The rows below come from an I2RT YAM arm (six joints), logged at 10 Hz.
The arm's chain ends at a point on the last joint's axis. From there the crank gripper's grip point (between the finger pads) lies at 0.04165 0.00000 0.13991 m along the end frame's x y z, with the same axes.
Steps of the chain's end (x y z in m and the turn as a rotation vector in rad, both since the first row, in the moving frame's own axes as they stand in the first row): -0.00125 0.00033 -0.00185 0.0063 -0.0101 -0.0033; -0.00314 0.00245 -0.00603 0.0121 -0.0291 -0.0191; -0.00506 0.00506 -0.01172 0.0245 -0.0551 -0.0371; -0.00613 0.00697 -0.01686 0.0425 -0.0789 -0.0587; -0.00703 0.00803 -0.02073 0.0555 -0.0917 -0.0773; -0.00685 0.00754 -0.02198 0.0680 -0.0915 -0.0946; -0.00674 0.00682 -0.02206 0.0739 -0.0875 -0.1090; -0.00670 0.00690 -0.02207 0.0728 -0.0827 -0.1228
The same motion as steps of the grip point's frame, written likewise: -0.00267 -0.00069 -0.00144 0.0063 -0.0101 -0.0033; -0.00725 -0.00001 -0.00489 0.0121 -0.0291 -0.0191; -0.01292 0.00021 -0.00970 0.0245 -0.0551 -0.0371; -0.01752 -0.00115 -0.01419 0.0425 -0.0789 -0.0587; -0.02042 -0.00253 -0.01781 0.0555 -0.0917 -0.0773; -0.02041 -0.00539 -0.01922 0.0680 -0.0915 -0.0946; -0.01990 -0.00747 -0.01951 0.0739 -0.0875 -0.1090; -0.01930 -0.00775 -0.01967 0.0728 -0.0827 -0.1228
